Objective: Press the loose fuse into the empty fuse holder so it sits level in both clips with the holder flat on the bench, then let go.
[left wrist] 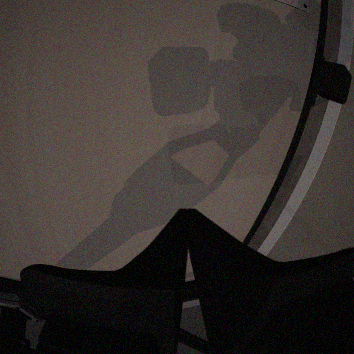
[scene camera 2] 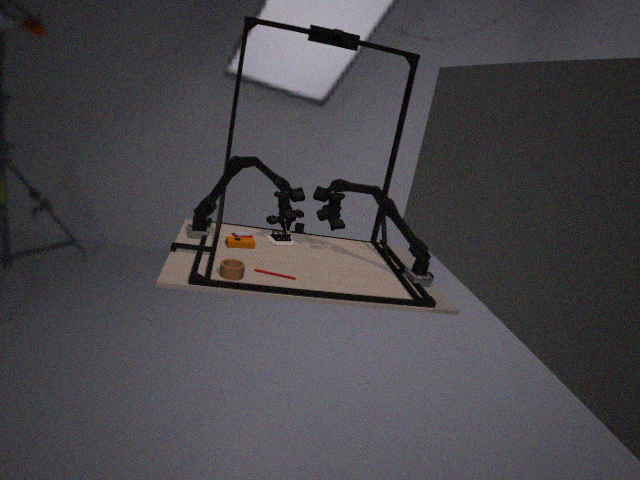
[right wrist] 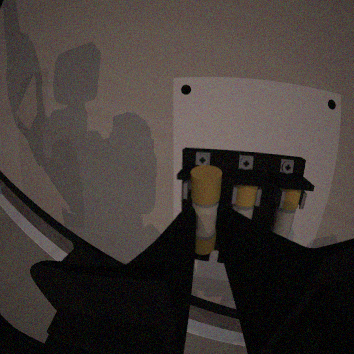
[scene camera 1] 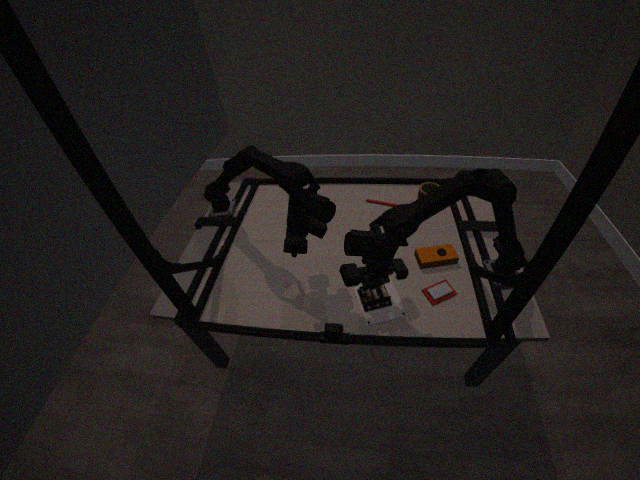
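Where they show: left gripper, fingertip midpoint: (left wrist: 186, 215) (scene camera 2: 332, 230) (scene camera 1: 294, 256); right gripper, fingertip midpoint: (scene camera 2: 286, 232) (right wrist: 203, 211) (scene camera 1: 366, 289); left arm's base, origin of the base link: (left wrist: 14, 311) (scene camera 2: 419, 273) (scene camera 1: 221, 207); right arm's base, origin of the base link: (scene camera 2: 198, 228) (scene camera 1: 503, 270).
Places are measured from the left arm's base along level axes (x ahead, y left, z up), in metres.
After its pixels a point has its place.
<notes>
The black fuse holder (scene camera 1: 375, 304) @[x 0.550, y -0.492, z -0.033 m] (scene camera 2: 281, 238) @[x 0.556, y -0.433, z -0.035 m] (right wrist: 267, 176) @[x 0.563, y -0.434, z -0.036 m] lies on a white plate (scene camera 1: 397, 303) @[x 0.617, y -0.488, z -0.046 m] (right wrist: 250, 115) @[x 0.544, y -0.399, z -0.046 m]. In the right wrist view two fuses with yellow caps, a middle one (right wrist: 246, 196) @[x 0.549, y -0.443, z -0.015 m] and a right one (right wrist: 290, 201) @[x 0.575, y -0.439, z -0.015 m], sit in it. My right gripper (scene camera 1: 373, 284) @[x 0.528, y -0.455, z -0.008 m] (scene camera 2: 285, 230) @[x 0.528, y -0.455, z -0.008 m] (right wrist: 203, 211) @[x 0.528, y -0.455, z -0.008 m] is shut on the loose fuse (right wrist: 206, 192) @[x 0.527, y -0.438, z 0.006 m], a white tube with yellow caps. The fuse is lined up over the leftmost position and looks higher than the seated ones. Contact with the clips is hidden. My left gripper (scene camera 1: 294, 254) @[x 0.323, y -0.356, z 0.054 m] (scene camera 2: 337, 226) @[x 0.323, y -0.356, z 0.054 m] (left wrist: 186, 215) @[x 0.323, y -0.356, z 0.054 m] is shut and empty, above the table.
An orange box (scene camera 1: 436, 256) @[x 0.774, y -0.345, z -0.018 m] (scene camera 2: 240, 242) @[x 0.786, y -0.301, z -0.020 m] and a red-edged card (scene camera 1: 439, 291) @[x 0.749, y -0.469, z -0.034 m] lie beside the plate. A red stick (scene camera 1: 381, 202) @[x 0.654, y -0.015, z -0.042 m] (scene camera 2: 274, 274) @[x 0.679, y -0.020, z -0.044 m] and a round tan container (scene camera 1: 428, 190) @[x 0.865, y 0.032, z -0.034 m] (scene camera 2: 232, 269) @[x 0.865, y 0.041, z -0.002 m] are at the table's other side. A black frame (scene camera 2: 310, 295) @[x 0.576, y 0.158, z -0.042 m] borders the table.
</notes>
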